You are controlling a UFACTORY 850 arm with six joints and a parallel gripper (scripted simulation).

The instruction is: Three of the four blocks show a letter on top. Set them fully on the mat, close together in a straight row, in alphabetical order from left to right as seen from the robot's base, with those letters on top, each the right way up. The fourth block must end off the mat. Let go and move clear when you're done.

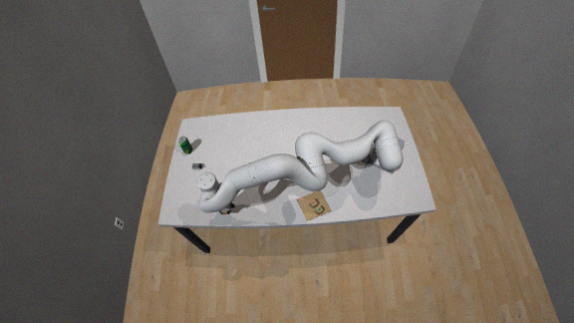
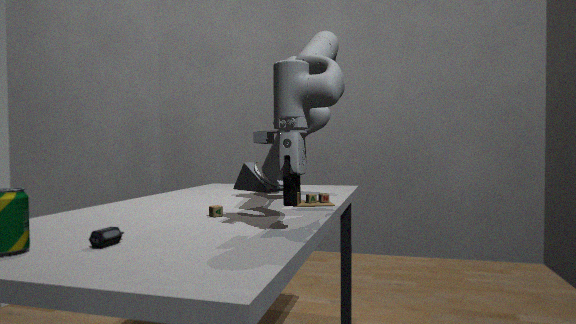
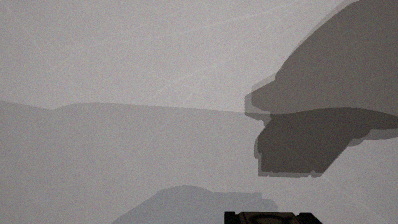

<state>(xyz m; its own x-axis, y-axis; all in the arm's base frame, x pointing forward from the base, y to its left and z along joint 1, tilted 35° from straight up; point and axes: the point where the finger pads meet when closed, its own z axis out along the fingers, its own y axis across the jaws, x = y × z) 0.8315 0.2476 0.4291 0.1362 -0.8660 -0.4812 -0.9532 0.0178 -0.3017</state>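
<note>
My hand is 45 cm past the mat, 10 cm to the left of it and 8 cm above it. From my hand the other things lie so: can (38 cm ahead, 43 cm to the right, 2 cm below); then black object (26 cm ahead, 30 cm to the right, 6 cm below).
</note>
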